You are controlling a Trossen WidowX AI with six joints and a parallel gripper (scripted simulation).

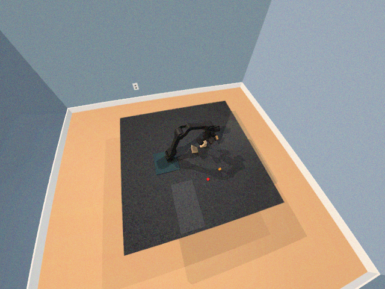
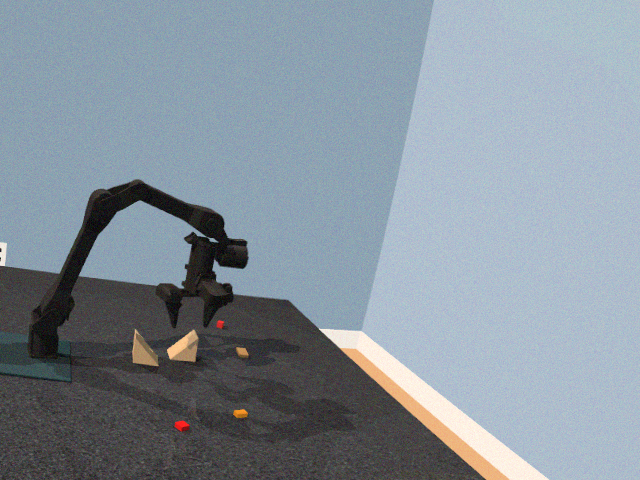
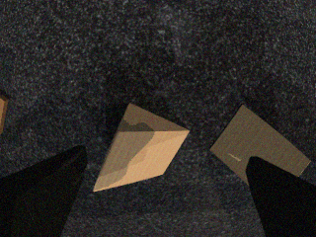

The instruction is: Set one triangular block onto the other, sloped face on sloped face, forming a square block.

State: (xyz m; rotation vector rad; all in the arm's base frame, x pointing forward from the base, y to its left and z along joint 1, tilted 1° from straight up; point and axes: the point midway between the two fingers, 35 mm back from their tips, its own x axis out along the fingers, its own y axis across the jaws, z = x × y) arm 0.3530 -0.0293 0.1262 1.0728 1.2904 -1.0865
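The triangular block lies 20 mm ahead of my gripper tip, 40 mm to the left of it and 80 mm below it.
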